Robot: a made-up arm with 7 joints. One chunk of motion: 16 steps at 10 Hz.
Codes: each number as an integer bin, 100 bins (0 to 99) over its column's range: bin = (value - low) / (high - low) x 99, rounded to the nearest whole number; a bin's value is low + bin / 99 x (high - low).
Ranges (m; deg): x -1.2..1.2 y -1.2..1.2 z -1.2..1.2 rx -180..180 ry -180..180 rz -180..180
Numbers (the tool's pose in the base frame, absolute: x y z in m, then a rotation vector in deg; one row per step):
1: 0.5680 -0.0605 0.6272 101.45 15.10 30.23
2: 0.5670 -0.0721 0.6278 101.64 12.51 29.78
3: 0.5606 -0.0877 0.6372 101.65 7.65 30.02
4: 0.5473 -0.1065 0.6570 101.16 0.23 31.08
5: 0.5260 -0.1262 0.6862 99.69 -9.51 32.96
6: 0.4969 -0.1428 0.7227 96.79 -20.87 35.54
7: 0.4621 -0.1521 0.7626 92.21 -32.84 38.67
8: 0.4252 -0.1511 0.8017 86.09 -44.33 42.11
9: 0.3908 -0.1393 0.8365 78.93 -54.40 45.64
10: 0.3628 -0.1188 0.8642 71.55 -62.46 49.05
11: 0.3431 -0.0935 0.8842 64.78 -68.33 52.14
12: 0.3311 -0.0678 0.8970 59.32 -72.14 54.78
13: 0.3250 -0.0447 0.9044 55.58 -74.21 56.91
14: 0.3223 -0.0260 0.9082 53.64 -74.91 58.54
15: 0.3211 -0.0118 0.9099 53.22 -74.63 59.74
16: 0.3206 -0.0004 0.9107 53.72 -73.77 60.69
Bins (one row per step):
1: 73 47 75 77 54 58
2: 73 47 75 77 53 58
3: 73 46 76 77 52 58
4: 72 45 77 77 50 58
5: 71 44 78 77 47 59
6: 70 44 79 76 44 59
7: 69 43 81 75 40 60
8: 67 43 83 73 37 61
9: 66 44 84 71 35 62
10: 64 45 85 69 32 63
11: 64 46 86 67 31 64
12: 63 47 87 66 30 65
13: 63 48 87 65 29 65
14: 63 48 87 64 29 66
15: 63 49 87 64 29 66
16: 63 49 87 64 29 66

